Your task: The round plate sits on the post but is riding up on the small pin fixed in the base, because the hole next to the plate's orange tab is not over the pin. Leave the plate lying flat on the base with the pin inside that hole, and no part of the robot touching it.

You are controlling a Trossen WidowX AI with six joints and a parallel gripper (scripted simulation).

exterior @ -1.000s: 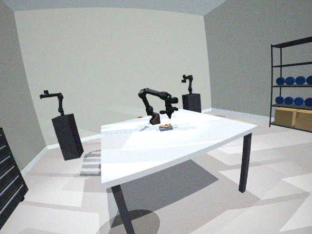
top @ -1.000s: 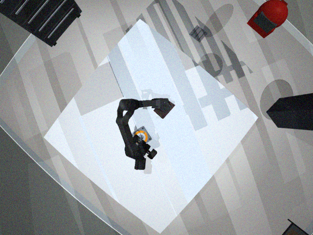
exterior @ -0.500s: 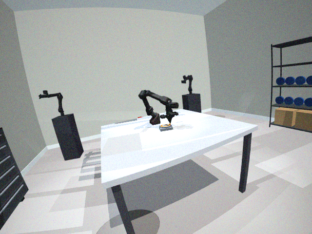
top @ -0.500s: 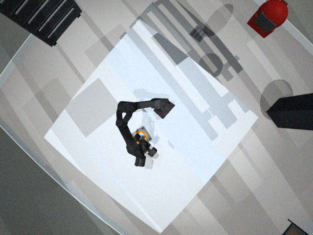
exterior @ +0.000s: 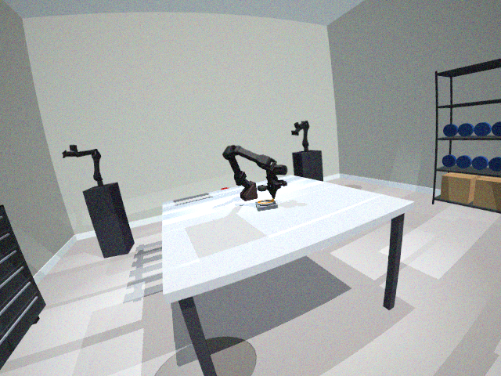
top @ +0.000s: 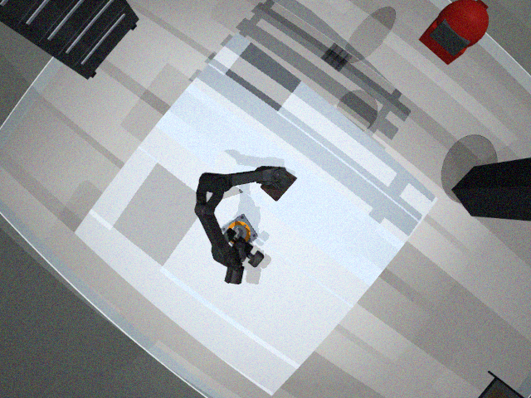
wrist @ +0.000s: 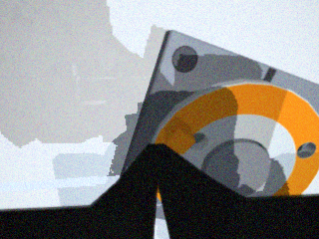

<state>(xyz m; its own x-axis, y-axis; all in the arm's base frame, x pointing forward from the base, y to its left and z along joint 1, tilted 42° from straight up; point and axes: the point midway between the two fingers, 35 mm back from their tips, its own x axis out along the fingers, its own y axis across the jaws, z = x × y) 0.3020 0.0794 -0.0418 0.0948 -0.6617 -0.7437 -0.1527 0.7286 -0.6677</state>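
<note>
My gripper tip is now 30 mm to the left of the round orange plate and 10 mm above it. The rest, counted from my gripper tip: base (50 mm to the right, 20 mm below, 10 mm behind).
</note>
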